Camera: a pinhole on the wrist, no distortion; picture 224 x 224 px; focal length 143.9 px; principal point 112.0 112.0 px. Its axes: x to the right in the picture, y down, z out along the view. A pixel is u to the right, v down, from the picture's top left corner.
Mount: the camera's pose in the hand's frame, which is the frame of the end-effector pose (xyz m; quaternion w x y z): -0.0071 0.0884 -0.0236 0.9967 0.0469 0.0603 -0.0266
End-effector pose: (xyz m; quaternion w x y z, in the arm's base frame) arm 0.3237 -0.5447 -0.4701 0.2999 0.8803 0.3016 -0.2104
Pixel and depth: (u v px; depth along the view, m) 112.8 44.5 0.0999
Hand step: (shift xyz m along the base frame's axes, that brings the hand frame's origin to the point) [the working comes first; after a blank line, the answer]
In the camera's frame: 0.0006 -0.0469 0.0999

0.0095 -0.0659 -0.0403
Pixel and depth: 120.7 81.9 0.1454
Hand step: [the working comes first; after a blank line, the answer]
In the camera's frame: 0.0088 -0.0304 0.1454

0.0190 -0.0972 -0.0769
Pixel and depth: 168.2 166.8 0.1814
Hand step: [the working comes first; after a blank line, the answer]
In the camera's frame: 0.0708 0.0691 0.1814

0.1250 -0.1514 -0.1063
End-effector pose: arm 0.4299 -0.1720 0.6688 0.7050 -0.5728 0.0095 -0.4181
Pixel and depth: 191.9 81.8 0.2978
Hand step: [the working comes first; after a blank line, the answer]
In the camera's frame: 0.1654 -0.0625 0.2978

0.2369 0.0828 0.1802
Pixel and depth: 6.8 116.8 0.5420
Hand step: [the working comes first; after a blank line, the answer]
In the camera's frame: -0.3962 0.0181 0.5420

0.1011 0.6504 -0.0221
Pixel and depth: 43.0 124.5 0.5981
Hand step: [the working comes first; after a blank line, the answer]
In the camera's frame: -0.2868 0.0520 0.5981

0.2128 0.6160 0.0291
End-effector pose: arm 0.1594 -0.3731 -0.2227 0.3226 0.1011 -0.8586 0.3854
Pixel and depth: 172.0 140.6 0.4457
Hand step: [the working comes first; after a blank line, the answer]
In the camera's frame: 0.1858 0.0886 0.4457

-0.4251 -0.1897 -0.1249
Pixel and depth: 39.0 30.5 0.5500
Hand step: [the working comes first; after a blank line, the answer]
In the camera's frame: -0.2790 -0.3115 0.5500

0.0429 -0.5786 -0.2544
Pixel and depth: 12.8 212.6 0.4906
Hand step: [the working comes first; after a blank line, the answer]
In the camera's frame: -0.3382 0.3430 0.4906

-0.2181 -0.1363 -0.6686
